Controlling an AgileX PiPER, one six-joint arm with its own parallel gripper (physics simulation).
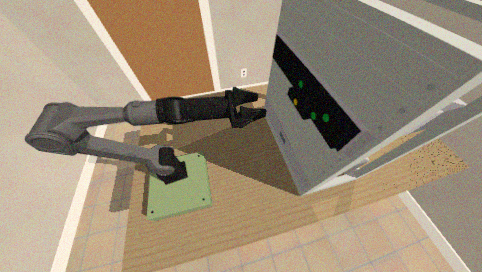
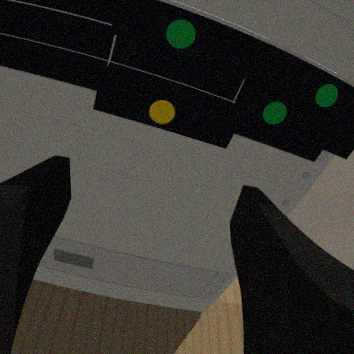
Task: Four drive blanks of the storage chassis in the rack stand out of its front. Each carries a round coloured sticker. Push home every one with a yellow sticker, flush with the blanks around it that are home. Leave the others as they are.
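A black storage chassis point(image 1: 345, 131) point(image 2: 45, 55) is set in the grey rack. The blank with the yellow sticker point(image 1: 295, 102) point(image 2: 162, 112) is in its lower row, and its bottom edge juts past the edge of the blanks to its left. One green sticker point(image 1: 300, 84) point(image 2: 180, 34) is above it. Two more green stickers, a nearer one point(image 1: 313, 116) point(image 2: 275, 113) and a farther one point(image 1: 326, 118) point(image 2: 326, 95), are to its right. How far each blank stands out is hard to tell. My gripper point(image 1: 261, 104) point(image 2: 153, 191) is open and empty, in front of the rack and below the yellow sticker.
The grey rack point(image 1: 370, 60) point(image 2: 150, 200) has a plain panel below the chassis, with a small dark slot point(image 1: 283, 137) point(image 2: 74, 258) low on it. The arm stands on a green base plate point(image 1: 182, 197). A brown door point(image 1: 155, 45) is in the wall behind.
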